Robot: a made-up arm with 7 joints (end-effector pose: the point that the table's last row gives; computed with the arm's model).
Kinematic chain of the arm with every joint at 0, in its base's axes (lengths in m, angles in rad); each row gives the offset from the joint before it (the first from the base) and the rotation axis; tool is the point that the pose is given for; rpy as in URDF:
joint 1: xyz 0 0 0.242 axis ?
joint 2: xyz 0 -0.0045 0.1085 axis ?
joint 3: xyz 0 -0.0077 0.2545 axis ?
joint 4: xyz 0 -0.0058 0.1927 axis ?
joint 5: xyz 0 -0.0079 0.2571 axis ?
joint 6: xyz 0 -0.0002 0.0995 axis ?
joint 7: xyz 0 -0.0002 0.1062 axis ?
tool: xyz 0 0 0 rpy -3.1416 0 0
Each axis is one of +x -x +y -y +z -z.
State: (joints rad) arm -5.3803 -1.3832 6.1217 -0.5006 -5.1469 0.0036 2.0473
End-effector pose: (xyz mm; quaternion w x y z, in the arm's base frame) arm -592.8 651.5 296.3 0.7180 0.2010 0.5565 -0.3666
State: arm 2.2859 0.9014 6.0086 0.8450 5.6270 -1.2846 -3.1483
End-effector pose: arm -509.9 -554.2 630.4 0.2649 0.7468 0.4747 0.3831
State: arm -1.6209 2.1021 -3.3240 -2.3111 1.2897 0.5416 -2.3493
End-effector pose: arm -113.3 -34.6 -6.9 0.8031 -0.4321 0.4033 0.0759
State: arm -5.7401 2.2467 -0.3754 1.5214 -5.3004 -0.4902 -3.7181
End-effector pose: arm 206.2 83.4 -278.2 0.8999 0.3811 -0.0221 -0.2108
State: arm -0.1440 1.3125 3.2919 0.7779 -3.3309 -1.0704 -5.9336
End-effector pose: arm 551.2 116.5 858.8 0.0566 -0.9652 0.0330 -0.2532
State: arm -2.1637 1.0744 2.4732 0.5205 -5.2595 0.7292 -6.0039
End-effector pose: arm -243.1 553.6 946.8 0.0152 -0.6305 0.7761 -0.0005
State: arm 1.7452 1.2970 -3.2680 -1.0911 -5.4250 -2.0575 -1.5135
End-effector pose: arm -134.0 -582.4 200.8 0.0704 -0.3102 0.5792 -0.7506
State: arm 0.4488 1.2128 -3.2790 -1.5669 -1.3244 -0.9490 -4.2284
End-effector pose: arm 549.5 -107.3 124.7 0.8407 0.3852 -0.3118 0.2180
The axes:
joint 1: -z
joint 2: +y
joint 3: -z
joint 4: +y
joint 5: -z
joint 6: +y
joint 7: -z

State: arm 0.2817 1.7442 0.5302 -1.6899 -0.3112 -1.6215 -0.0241
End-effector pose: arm 373.7 14.6 607.2 0.1351 0.7346 0.2191 0.6277
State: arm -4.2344 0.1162 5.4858 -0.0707 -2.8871 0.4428 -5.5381
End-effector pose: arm -84.3 -15.5 1246.0 0.2036 0.8870 0.4123 -0.0409
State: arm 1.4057 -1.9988 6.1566 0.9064 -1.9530 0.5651 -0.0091
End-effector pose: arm -64.5 809.9 344.9 0.5531 0.7531 0.0899 -0.3448
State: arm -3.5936 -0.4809 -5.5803 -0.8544 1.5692 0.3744 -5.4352
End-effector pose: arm 620.9 112.6 874.9 0.0122 -0.7371 -0.2221 0.6381
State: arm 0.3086 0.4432 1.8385 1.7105 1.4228 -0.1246 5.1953
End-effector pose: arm -85.2 -448.8 750.7 0.4388 -0.1112 0.6811 0.5755
